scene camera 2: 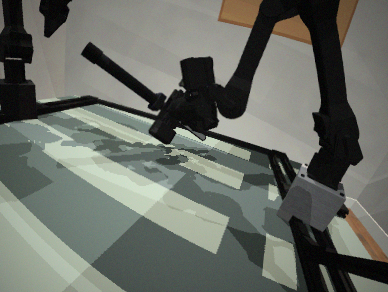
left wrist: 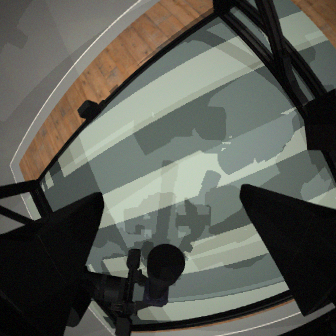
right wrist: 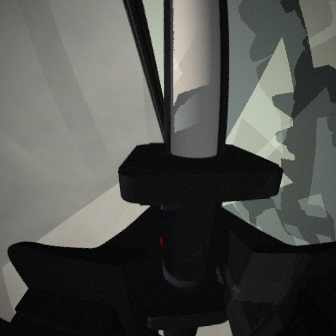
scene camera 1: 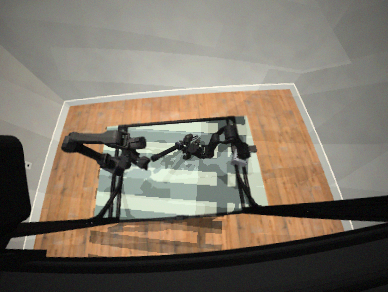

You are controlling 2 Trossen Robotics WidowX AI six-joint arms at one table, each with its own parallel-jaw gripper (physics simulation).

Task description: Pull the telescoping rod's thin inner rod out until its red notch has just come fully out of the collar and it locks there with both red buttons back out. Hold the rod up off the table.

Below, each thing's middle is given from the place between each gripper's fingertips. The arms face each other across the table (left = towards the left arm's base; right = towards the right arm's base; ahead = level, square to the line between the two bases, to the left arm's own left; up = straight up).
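Scene:
Telescoping rod (scene camera 2: 92,53): my left hand 160 mm short of it, 190 mm left of it, 130 mm above it.
My right hand: 10 mm to the right of the telescoping rod, 50 mm past it, 40 mm below it.

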